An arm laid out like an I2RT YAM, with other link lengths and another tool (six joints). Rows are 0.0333 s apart.
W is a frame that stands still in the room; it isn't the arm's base.
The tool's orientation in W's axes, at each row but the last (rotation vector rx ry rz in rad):
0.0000 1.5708 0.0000
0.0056 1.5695 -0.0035
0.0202 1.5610 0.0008
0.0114 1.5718 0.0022
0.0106 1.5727 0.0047
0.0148 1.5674 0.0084
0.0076 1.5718 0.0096
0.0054 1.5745 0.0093
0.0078 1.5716 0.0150
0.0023 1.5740 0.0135
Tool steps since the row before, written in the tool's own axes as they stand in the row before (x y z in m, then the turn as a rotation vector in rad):
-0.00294 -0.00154 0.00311 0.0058 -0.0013 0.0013
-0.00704 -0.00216 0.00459 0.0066 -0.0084 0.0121
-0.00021 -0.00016 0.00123 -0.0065 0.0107 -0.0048
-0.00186 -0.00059 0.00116 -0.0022 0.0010 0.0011
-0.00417 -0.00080 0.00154 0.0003 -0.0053 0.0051
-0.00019 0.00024 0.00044 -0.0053 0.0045 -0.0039
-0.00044 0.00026 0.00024 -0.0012 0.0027 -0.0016
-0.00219 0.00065 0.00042 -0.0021 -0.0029 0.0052
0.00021 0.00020 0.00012 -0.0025 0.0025 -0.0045
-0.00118 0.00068 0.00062 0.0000 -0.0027 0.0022
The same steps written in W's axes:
0.00311 -0.00154 0.00294 0.0013 -0.0013 -0.0058
0.00457 -0.00220 0.00704 0.0121 -0.0085 -0.0066
0.00123 -0.00018 0.00022 -0.0047 0.0107 0.0066
0.00116 -0.00061 0.00185 0.0011 0.0010 0.0022
0.00154 -0.00085 0.00416 0.0051 -0.0053 -0.0004
0.00044 0.00024 0.00019 -0.0039 0.0044 0.0054
0.00024 0.00026 0.00044 -0.0016 0.0027 0.0012
0.00043 0.00063 0.00219 0.0052 -0.0029 0.0021
0.00012 0.00020 -0.00021 -0.0045 0.0024 0.0025
0.00062 0.00067 0.00118 0.0022 -0.0027 0.0000

